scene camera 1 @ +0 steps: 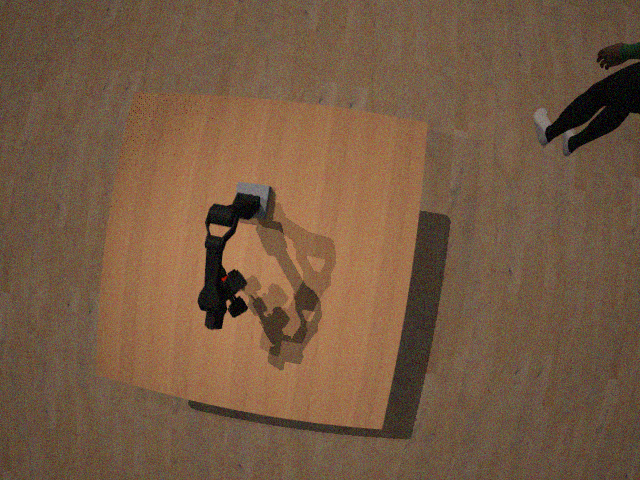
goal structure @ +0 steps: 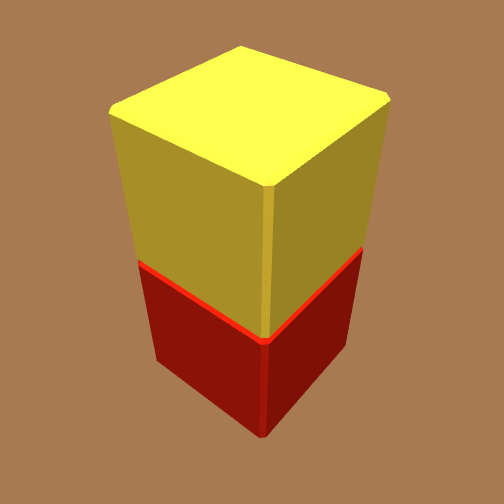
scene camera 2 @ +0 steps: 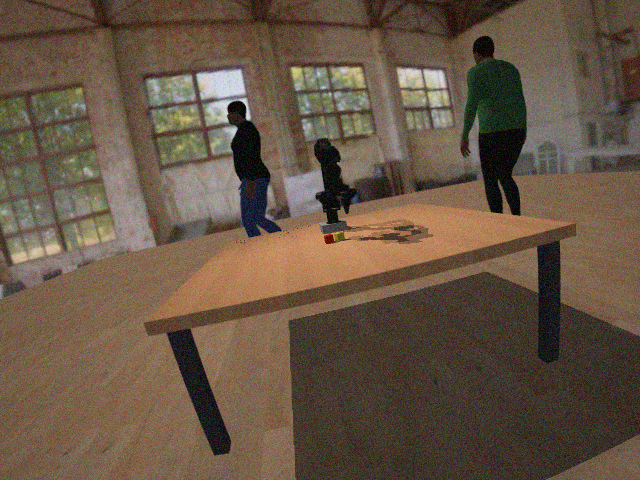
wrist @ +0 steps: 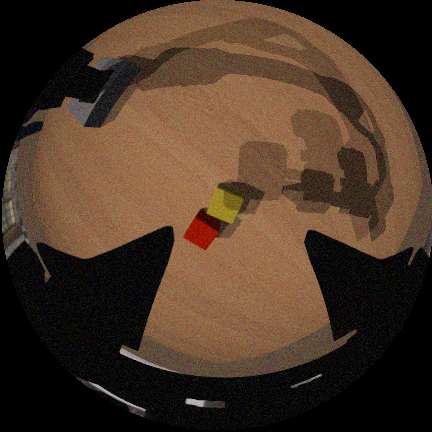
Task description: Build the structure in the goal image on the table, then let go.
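Seen in the pictures: gripper, fingertip midpoint: [scene camera 2: 338, 214] [wrist: 243, 235]; arm's base at its link origin: [scene camera 1: 250, 204] [scene camera 2: 333, 222] [wrist: 94, 85].
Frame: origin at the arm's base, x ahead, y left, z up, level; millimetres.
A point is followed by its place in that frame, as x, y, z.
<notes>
A red cube [scene camera 2: 328, 238] @[298, -135, -21] [wrist: 201, 233] @[282, -126, -10] and a yellow cube [scene camera 2: 339, 236] @[306, -88, -23] [wrist: 225, 205] @[289, -81, -10] sit side by side on the table [scene camera 1: 330, 170] @[-122, 309, -43] [scene camera 2: 268, 273] @[529, -433, -43] [wrist: 175, 140] @[193, -46, -43]. They look to be touching or almost touching; a tiny gap cannot be ruled out. In scene camera 1, a small red patch [scene camera 1: 223, 279] @[278, -124, -10] shows beside the arm, and the yellow cube is hidden. My gripper [scene camera 1: 237, 293] @[298, -69, 70] [scene camera 2: 346, 209] @[298, -69, 70] [wrist: 243, 235] @[298, -69, 70] is open and empty. It hangs above the table, clear of both cubes. In the wrist view the cubes appear beyond the fingertips, towards the left finger.
The arm's grey base [scene camera 1: 262, 192] @[-43, 47, 0] [scene camera 2: 332, 226] @[42, -23, -13] [wrist: 80, 111] @[-2, -50, 1] stands on the table close to the cubes. Shadows of the arm fall across the table. A person in black [scene camera 2: 249, 155] and a person in green [scene camera 2: 497, 98] stand beyond the table.
</notes>
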